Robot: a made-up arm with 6 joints.
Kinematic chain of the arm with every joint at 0, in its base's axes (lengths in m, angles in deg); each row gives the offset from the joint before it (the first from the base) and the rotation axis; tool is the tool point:
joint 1: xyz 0 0 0.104 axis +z
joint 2: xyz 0 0.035 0 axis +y
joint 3: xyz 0 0 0.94 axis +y
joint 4: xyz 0 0 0.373 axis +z
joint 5: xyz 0 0 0 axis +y
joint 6: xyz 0 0 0.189 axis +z
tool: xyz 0 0 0
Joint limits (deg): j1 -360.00..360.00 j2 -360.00..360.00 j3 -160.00..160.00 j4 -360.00..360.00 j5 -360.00..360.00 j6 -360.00..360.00
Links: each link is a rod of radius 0.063 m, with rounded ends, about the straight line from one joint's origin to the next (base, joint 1, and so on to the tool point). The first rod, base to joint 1, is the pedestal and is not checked.
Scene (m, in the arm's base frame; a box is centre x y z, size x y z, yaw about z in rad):
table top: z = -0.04
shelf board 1: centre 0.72 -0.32 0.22 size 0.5 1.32 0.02 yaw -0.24
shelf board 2: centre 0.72 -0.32 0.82 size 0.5 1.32 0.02 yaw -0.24
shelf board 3: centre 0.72 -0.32 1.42 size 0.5 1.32 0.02 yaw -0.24
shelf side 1: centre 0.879 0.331 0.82 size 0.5 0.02 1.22 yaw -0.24
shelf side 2: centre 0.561 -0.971 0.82 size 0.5 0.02 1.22 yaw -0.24
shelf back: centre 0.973 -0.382 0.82 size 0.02 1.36 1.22 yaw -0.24
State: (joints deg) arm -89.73 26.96 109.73 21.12 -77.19 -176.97
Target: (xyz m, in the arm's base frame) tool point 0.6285 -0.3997 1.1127
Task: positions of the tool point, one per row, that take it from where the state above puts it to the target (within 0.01 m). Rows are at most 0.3 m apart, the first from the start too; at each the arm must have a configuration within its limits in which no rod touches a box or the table.
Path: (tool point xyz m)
1: 0.1096 -0.7295 0.9748
2: 0.1844 -0.5396 1.1791
3: 0.3322 -0.5350 1.1629
4: 0.4843 -0.4888 1.1408
5: 0.6285 -0.3997 1.1127

